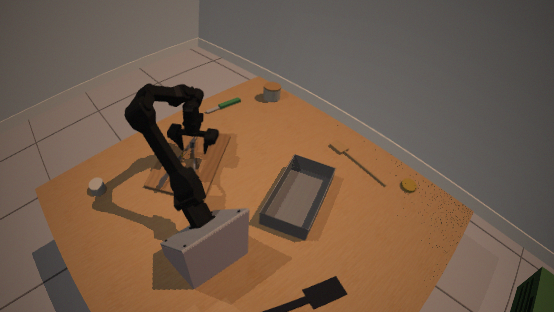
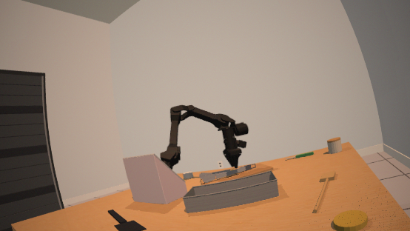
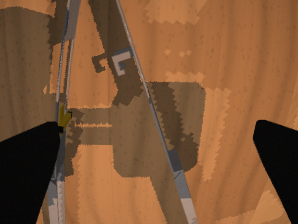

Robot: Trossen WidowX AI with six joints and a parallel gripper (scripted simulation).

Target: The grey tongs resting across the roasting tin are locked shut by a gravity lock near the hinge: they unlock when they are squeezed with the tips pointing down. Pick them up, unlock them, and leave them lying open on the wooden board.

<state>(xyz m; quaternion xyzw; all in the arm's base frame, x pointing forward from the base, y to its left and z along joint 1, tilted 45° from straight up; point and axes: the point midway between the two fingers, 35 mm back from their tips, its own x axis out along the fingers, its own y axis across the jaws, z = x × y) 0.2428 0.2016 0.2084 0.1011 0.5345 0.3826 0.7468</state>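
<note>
My gripper tip is 4 cm above the wooden board, 2 cm to the right of it and 1 cm past it. Also, from my gripper tip: black flat piece (63 cm to the right, 22 cm behind, 5 cm below); green-handled tool (33 cm ahead, 18 cm to the left, 4 cm below); grey roasting tin (40 cm to the right, 10 cm ahead, 2 cm below).
</note>
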